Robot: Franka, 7 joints.
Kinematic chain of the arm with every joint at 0, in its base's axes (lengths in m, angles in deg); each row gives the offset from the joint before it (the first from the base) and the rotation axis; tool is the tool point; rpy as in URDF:
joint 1: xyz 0 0 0.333 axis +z
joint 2: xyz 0 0 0 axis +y
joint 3: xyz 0 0 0.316 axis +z
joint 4: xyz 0.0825 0 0 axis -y
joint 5: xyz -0.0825 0 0.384 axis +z
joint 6: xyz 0 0 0 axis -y
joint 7: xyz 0.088 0 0 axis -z
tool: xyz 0 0 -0.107 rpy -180 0 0
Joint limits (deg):
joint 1: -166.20..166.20
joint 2: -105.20..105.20
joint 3: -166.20..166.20
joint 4: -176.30..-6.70
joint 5: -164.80..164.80
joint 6: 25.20..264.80
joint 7: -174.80..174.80
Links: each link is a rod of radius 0.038 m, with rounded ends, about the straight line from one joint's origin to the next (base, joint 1, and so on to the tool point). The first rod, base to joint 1, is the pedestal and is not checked.
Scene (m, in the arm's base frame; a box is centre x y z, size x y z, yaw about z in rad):
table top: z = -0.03
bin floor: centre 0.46 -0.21 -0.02 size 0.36 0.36 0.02 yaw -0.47
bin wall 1: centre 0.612 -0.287 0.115 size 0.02 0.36 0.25 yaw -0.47
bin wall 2: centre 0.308 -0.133 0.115 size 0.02 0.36 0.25 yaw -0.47
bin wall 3: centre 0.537 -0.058 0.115 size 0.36 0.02 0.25 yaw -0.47
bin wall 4: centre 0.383 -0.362 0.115 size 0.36 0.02 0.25 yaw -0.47
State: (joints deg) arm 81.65 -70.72 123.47 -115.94 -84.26 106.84 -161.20
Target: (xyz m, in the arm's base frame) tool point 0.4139 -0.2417 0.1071
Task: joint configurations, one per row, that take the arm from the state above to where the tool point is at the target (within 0.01 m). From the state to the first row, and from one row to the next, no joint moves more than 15 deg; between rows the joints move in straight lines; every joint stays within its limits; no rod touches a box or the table.
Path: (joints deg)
1: 93.45 -59.00 114.07 -116.62 -80.79 104.62 -158.52
2: 105.25 -47.27 104.67 -117.30 -77.32 102.39 -155.84
3: 117.04 -35.55 95.28 -117.98 -73.85 100.17 -153.16
4: 128.84 -23.82 85.88 -118.66 -70.38 97.95 -150.49
5: 134.93 -18.84 99.27 -122.25 -72.45 103.95 -152.27
6: 141.02 -13.86 112.65 -125.85 -74.51 109.95 -154.06
7: 147.11 -8.88 126.04 -129.44 -76.58 115.95 -155.84
8: 153.20 -3.90 139.43 -133.03 -78.64 121.95 -157.63
9: 159.29 1.08 152.81 -136.62 -80.71 127.95 -159.41
10: 165.38 6.06 166.20 -140.22 -82.77 133.95 -161.20
11: 165.66 -5.91 166.20 -137.22 -82.98 134.74 -161.20
12: 165.93 -17.89 166.20 -134.23 -83.20 135.54 -161.20
13: 166.20 -29.86 166.20 -131.24 -83.41 136.33 -161.20

